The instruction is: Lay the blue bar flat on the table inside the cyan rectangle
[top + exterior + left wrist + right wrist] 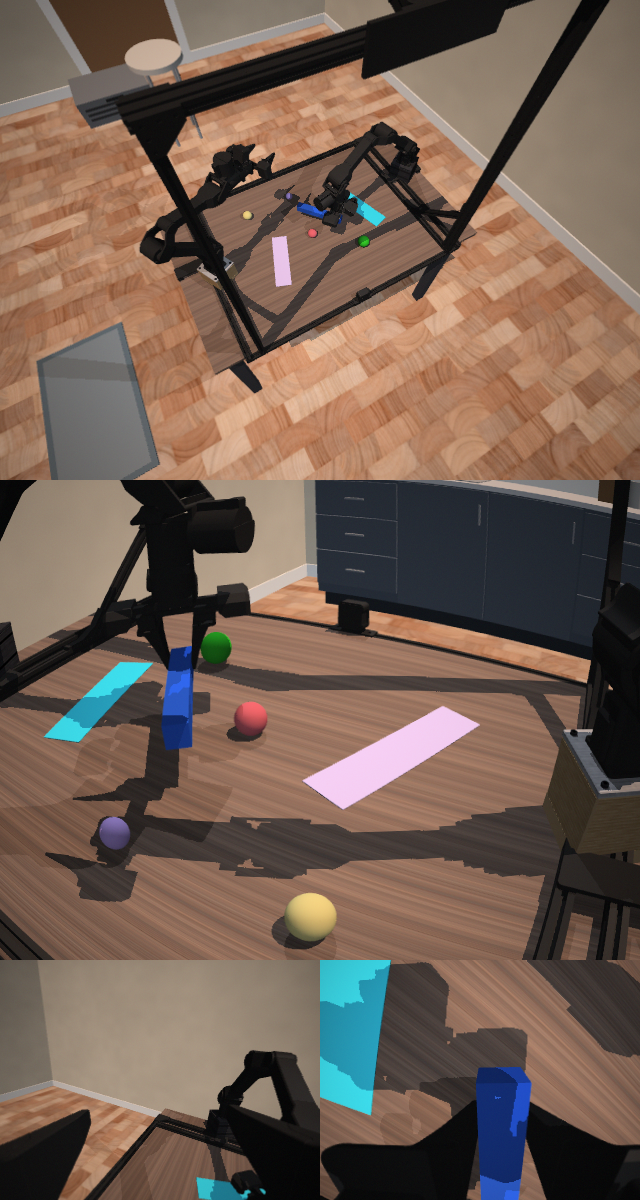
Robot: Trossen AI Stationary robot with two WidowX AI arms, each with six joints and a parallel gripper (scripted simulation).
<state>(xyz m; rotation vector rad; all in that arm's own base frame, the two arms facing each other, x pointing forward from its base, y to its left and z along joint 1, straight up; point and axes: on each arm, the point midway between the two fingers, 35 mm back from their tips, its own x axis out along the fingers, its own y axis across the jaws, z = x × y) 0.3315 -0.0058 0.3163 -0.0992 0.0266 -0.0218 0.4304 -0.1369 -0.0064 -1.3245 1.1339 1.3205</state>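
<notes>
Now: right hand 60 mm short of the blue bar, 40 mm to the right of it and 30 mm above it. The rest, counted from my right hand: cyan rectangle (20 mm ahead, 160 mm to the right, 90 mm below); green ball (140 mm behind, 50 mm to the right, 70 mm below); red ball (20 mm ahead, 110 mm to the left, 70 mm below).
</notes>
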